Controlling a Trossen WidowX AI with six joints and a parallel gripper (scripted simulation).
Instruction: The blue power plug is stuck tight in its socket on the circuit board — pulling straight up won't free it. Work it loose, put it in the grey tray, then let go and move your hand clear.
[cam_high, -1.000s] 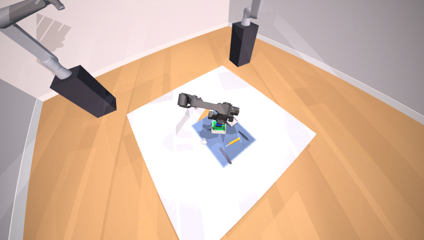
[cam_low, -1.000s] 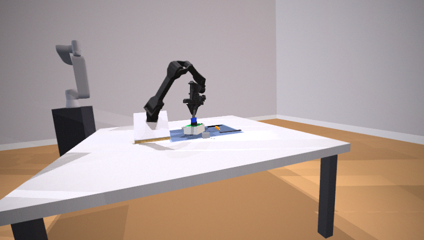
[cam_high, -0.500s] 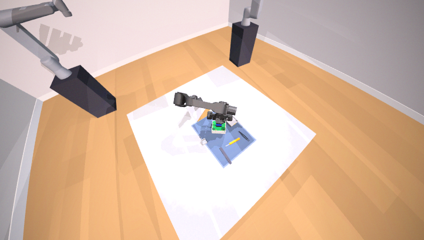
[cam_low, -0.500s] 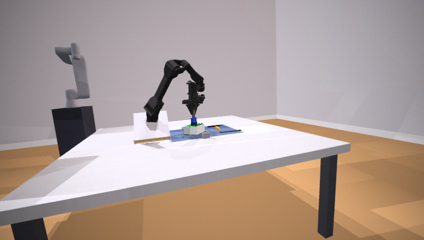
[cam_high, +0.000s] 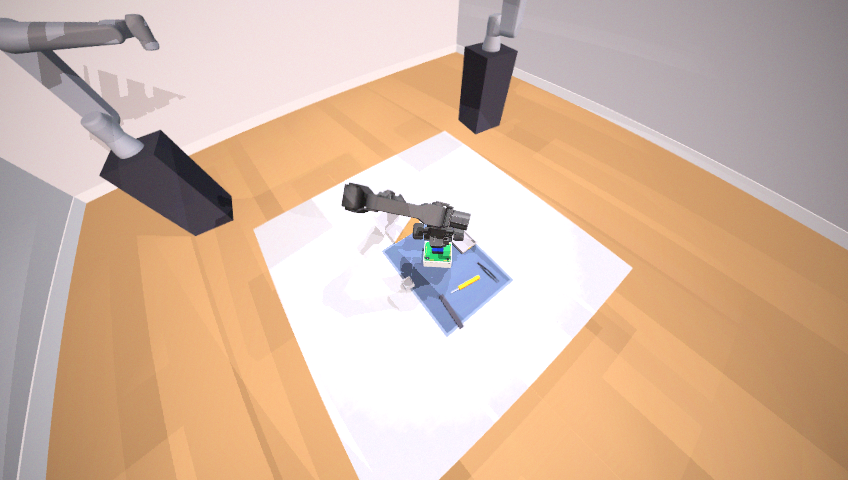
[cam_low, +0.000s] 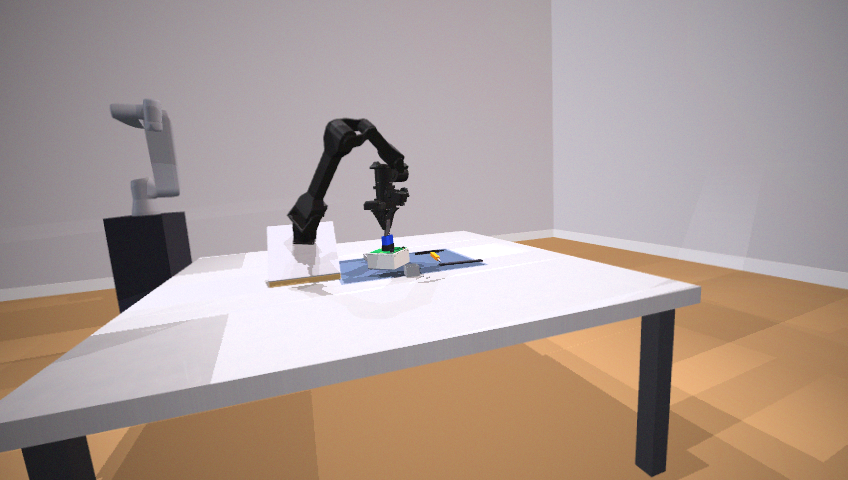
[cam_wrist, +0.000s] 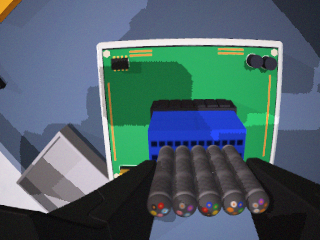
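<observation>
Now: gripper tip 3 cm above the blue power plug. Round my gripper tip: blue mat (5 cm ahead, 1 cm to the left, 12 cm below); then dark bar (23 cm ahead, 8 cm to the right, 12 cm below).
</observation>
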